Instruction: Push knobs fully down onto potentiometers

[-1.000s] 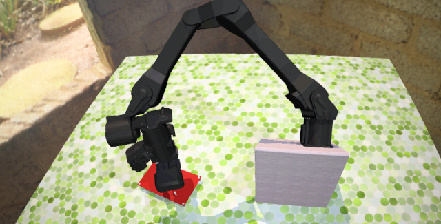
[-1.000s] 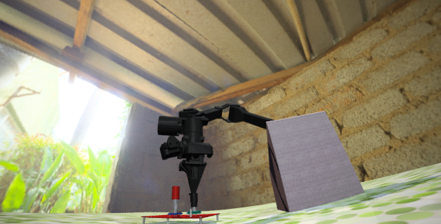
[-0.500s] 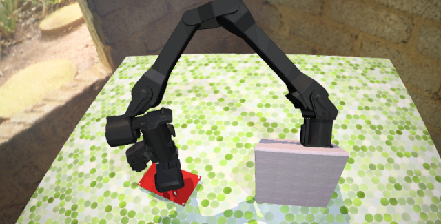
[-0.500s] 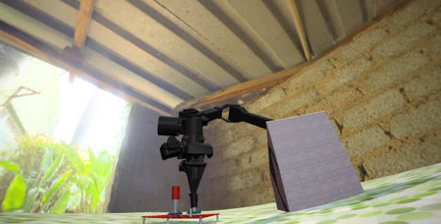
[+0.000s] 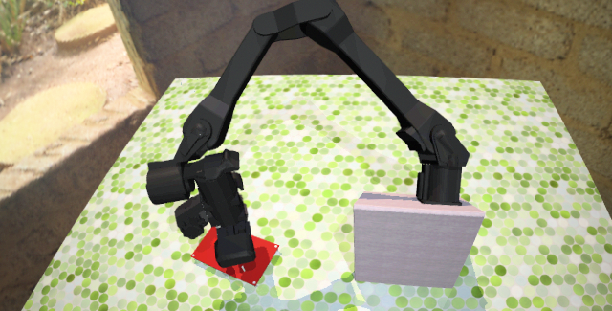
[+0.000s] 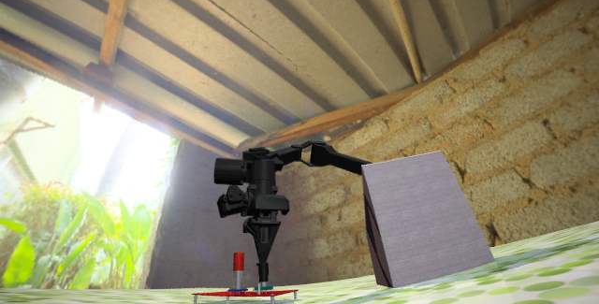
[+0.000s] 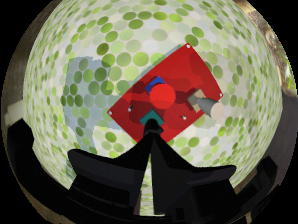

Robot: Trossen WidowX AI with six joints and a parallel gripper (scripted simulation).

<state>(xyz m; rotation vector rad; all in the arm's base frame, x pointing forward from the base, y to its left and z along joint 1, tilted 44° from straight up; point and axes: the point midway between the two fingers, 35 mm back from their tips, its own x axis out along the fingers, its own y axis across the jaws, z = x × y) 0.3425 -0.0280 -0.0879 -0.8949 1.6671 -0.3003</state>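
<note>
Now: the black knob 10 mm below my gripper tip.
</note>
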